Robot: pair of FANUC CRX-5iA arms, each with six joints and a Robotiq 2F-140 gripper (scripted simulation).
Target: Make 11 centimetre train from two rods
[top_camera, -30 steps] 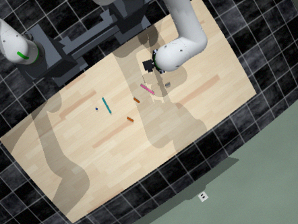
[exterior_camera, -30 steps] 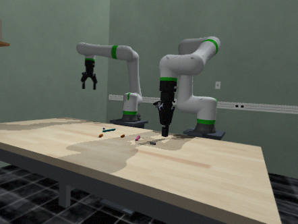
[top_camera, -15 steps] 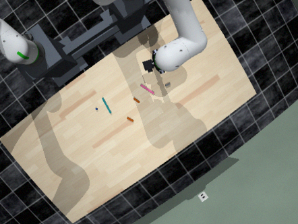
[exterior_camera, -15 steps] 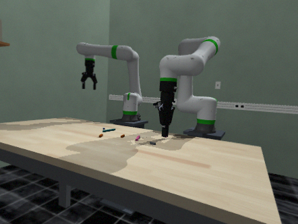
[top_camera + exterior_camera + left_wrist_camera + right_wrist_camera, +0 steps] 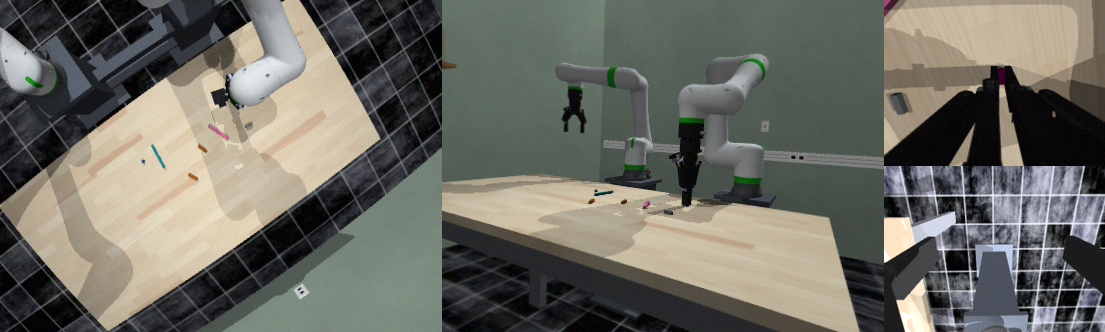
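Observation:
Right now the magenta rod is 30 mm below my left hand. From my left hand the other things lie so: grey rod 150 mm ahead, 30 mm below; then pink rod 100 mm ahead, 110 mm to the right, 30 mm below; then turquoise rod 50 mm ahead, 360 mm to the right, 30 mm below.

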